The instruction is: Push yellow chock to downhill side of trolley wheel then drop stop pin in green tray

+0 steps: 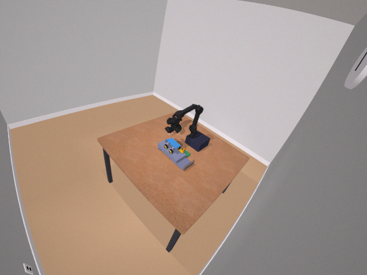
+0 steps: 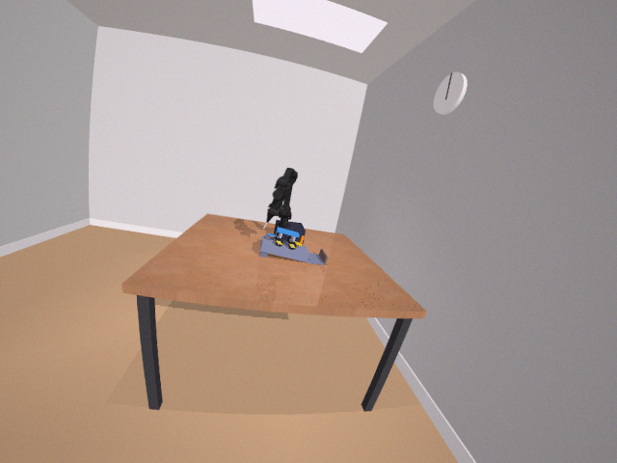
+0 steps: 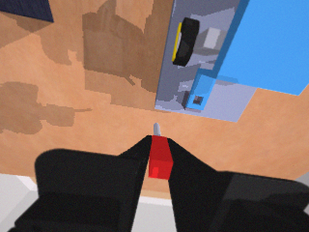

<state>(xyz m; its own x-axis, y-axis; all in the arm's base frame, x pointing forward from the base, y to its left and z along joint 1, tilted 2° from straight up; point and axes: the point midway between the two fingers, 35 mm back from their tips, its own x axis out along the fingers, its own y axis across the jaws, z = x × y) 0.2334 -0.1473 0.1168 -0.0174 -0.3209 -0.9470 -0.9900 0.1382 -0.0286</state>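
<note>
Right now my gripper tip is 20 mm past the green tray, 210 mm to the right of it and 180 mm above it. From my gripper tip the other things lie so: blue trolley (90 mm ahead, 110 mm to the left, 60 mm below); grey ramp (90 mm ahead, 110 mm to the left, 130 mm below); red-headed stop pin (right at my gripper tip).
</note>
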